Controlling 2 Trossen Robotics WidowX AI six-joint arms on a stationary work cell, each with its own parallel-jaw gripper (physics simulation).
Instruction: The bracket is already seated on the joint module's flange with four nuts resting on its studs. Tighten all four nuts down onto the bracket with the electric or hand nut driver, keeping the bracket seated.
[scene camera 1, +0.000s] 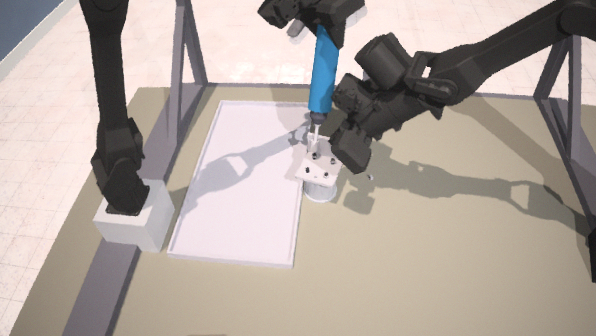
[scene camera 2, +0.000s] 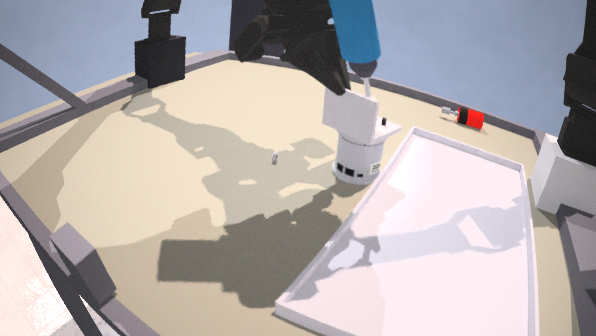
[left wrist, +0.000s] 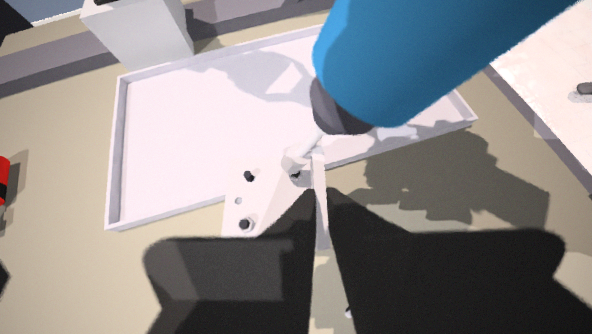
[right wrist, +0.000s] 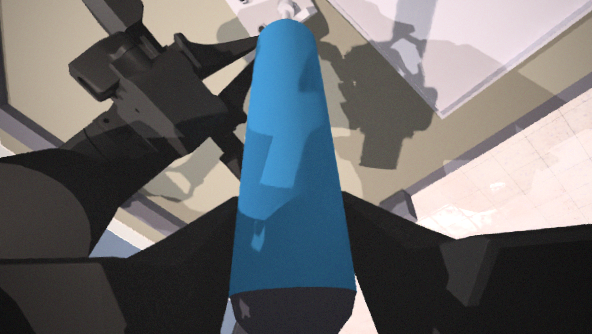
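The white bracket sits on the white joint module. Dark studs stick up through it. A light nut rings one stud; nuts on the others are unclear. My left gripper is shut on the bracket's upright wall. My right gripper is shut on the blue nut driver, which points down, slightly tilted. Its socket is close beside a stud; contact is unclear.
A white tray lies beside the module. A red and black tool lies near the table's far edge. A small metal piece lies on the mat. A white block stands beyond the tray.
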